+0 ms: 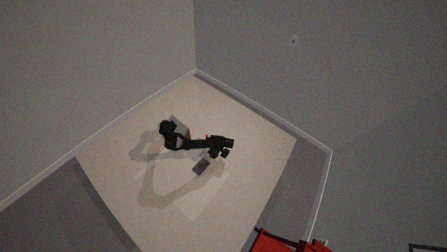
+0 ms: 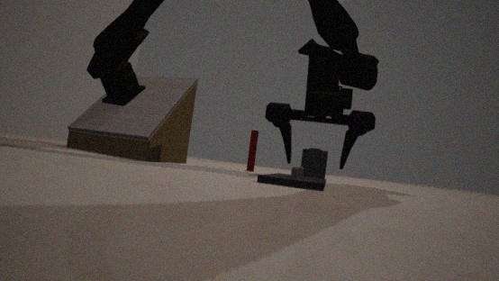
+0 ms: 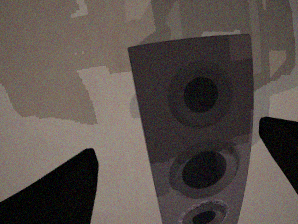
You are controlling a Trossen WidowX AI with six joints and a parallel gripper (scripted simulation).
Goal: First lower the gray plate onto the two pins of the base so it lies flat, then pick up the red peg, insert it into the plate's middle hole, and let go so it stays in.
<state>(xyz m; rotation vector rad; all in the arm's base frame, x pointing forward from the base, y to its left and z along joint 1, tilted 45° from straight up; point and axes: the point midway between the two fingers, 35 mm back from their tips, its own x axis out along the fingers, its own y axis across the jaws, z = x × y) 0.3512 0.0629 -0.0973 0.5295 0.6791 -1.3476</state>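
The gray plate is 1 cm above my gripper tip. From my gripper tip the other things lie so: red peg (13 cm behind, 3 cm to the left, 2 cm above); dark base (15 cm to the right, 2 cm below).
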